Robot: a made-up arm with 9 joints. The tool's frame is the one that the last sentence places.
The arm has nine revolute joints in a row. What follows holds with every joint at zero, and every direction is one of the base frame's.
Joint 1 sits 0.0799 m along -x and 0.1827 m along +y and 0.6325 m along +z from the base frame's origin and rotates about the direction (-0.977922, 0.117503, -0.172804), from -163.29 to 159.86 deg.
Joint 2 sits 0.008 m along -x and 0.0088 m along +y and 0.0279 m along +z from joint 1 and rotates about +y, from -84.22 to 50.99 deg.
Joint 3 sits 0.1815 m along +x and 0.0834 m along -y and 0.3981 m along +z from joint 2 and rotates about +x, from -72.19 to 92.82 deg.
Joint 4 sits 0.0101 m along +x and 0.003 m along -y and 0.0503 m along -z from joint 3 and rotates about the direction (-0.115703, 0.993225, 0.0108), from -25.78 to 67.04 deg.
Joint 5 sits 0.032 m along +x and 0.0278 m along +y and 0.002 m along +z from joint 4 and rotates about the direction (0.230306, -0.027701, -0.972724), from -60.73 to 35.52 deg.
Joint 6 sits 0.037 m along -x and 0.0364 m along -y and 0.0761 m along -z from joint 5 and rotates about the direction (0.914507, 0.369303, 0.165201), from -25.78 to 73.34 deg.
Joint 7 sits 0.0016 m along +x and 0.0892 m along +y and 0.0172 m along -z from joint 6 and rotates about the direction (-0.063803, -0.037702, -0.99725), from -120.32 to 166.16 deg.
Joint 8 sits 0.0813 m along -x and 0.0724 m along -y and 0.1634 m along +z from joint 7 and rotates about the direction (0.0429, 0.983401, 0.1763), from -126.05 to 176.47 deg.
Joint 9 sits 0.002 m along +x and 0.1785 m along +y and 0.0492 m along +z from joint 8 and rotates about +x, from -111.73 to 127.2 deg.
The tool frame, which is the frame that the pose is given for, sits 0.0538 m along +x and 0.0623 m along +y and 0.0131 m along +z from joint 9; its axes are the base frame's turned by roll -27.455, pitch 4.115 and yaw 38.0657 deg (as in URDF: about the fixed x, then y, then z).
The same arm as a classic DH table. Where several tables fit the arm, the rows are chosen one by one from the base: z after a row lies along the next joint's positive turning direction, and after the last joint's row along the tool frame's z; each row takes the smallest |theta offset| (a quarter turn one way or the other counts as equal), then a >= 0, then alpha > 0; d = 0 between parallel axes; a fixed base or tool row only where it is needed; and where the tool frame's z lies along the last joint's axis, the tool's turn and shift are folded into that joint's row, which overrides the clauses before.
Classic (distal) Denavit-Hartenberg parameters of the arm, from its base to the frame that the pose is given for. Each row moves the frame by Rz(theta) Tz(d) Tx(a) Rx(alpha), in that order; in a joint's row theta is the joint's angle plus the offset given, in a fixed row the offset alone. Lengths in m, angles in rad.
base (fixed): theta_offset 1.4512; d 0.6502; a 0.1719; alpha -1.7445
joint 1: theta_offset 1.5500; d 0.1057; a -0.0289; alpha 1.4530
joint 2: theta_offset 0.1749; d -0.0750; a -0.3981; alpha 1.5708
joint 3: theta_offset 0.0109; d 0.1912; a 0.0503; alpha -1.6868
joint 4: theta_offset 1.3441; d 0.0208; a -0.0345; alpha 1.6355
joint 5: theta_offset 1.3014; d 0.0752; a -0.0123; alpha -1.5311
joint 6: theta_offset 0.1009; d -0.0257; a 0.0824; alpha 1.8101
joint 7: theta_offset -1.1582; d -0.1505; a 0.0890; alpha -1.7881
joint 8: theta_offset 1.5149; d 0.1014; a 0.0169; alpha -1.5279
joint 9: theta_offset 0.9668; d 0.0570; a -0.0513; alpha 1.8071
tool (fixed): theta_offset 2.2013; d 0.0388; a 0.0000; alpha 0.0000
Joint limits (rad, base to tool): -2.8499..2.7901 -1.4699..0.8899 -1.2600..1.6200 -0.4499..1.1701 -1.0599..0.6199 -0.4499..1.2800 -2.1000..2.9000 -2.2000..3.0800 -1.9501..2.2201

